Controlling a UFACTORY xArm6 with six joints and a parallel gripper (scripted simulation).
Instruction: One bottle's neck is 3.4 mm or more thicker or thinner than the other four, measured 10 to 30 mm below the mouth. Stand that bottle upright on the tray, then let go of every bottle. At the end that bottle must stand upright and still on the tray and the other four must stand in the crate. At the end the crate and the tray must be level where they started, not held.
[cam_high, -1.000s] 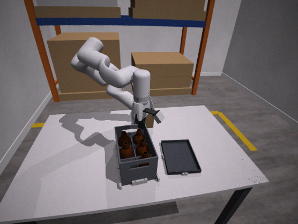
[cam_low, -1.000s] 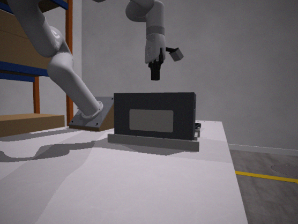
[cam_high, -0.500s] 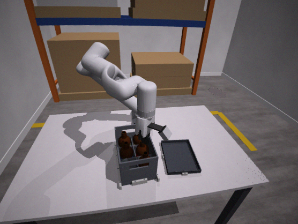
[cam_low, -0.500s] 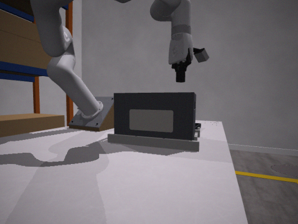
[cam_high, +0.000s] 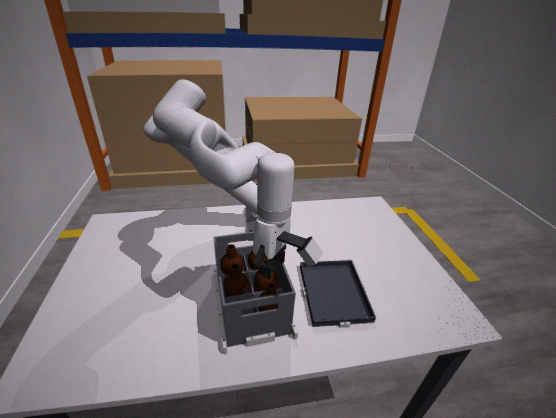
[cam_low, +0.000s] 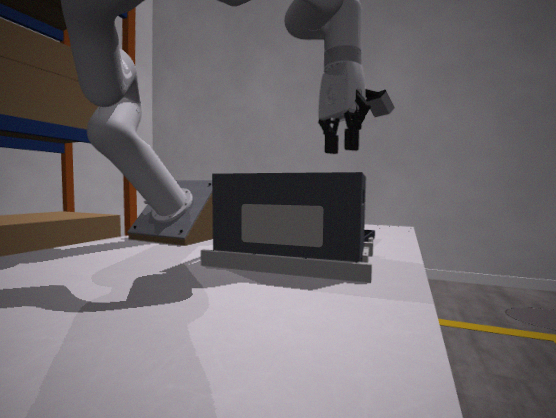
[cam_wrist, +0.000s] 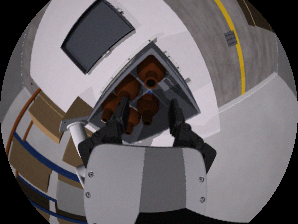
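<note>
Now: the dark grey crate 16 cm below my hand, 8 cm behind it and 5 cm to the right of it. Also, from my hand: glass bottle (18 cm behind, 15 cm below, 2 cm to the right); then dark tray (23 cm below, 22 cm to the left, 9 cm behind).
</note>
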